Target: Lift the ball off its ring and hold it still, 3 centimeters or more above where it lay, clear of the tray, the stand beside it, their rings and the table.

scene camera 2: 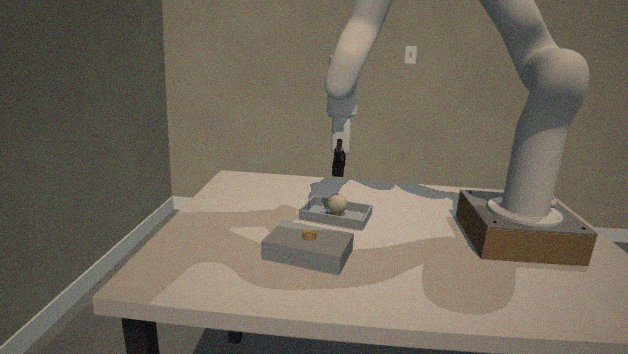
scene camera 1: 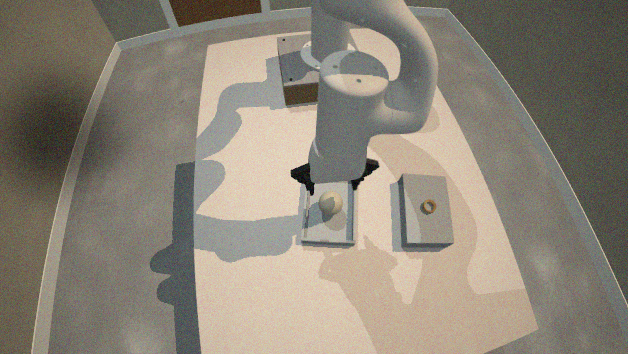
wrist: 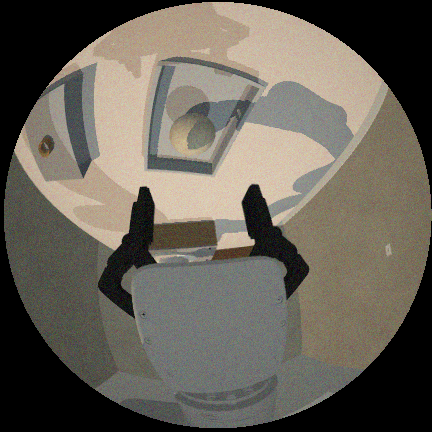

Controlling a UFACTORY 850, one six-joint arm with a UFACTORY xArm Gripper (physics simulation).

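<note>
A cream ball (scene camera 1: 330,203) (scene camera 2: 337,204) (wrist: 192,134) rests inside the shallow grey tray (scene camera 1: 328,243) (scene camera 2: 332,219) (wrist: 151,115). The ring under the ball is hidden. My gripper (scene camera 1: 334,189) (wrist: 198,192) is open, with nothing between its fingers. In the second scene view the black fingers show edge-on, above the level of the ball. In the wrist view the ball lies beyond the fingertips, ahead of the gap between them. The grey stand (scene camera 1: 434,227) (scene camera 2: 305,252) (wrist: 60,167) is beside the tray, and an orange ring (scene camera 1: 429,206) (scene camera 2: 309,235) (wrist: 46,146) lies on its top.
The arm's base box (scene camera 1: 301,94) (scene camera 2: 535,246) (wrist: 183,235) stands at the table's far end in the first scene view. The pale table (scene camera 1: 250,300) (scene camera 2: 200,300) (wrist: 285,55) carries the tray, stand and base. Arm shadows cross the table and part of the tray.
</note>
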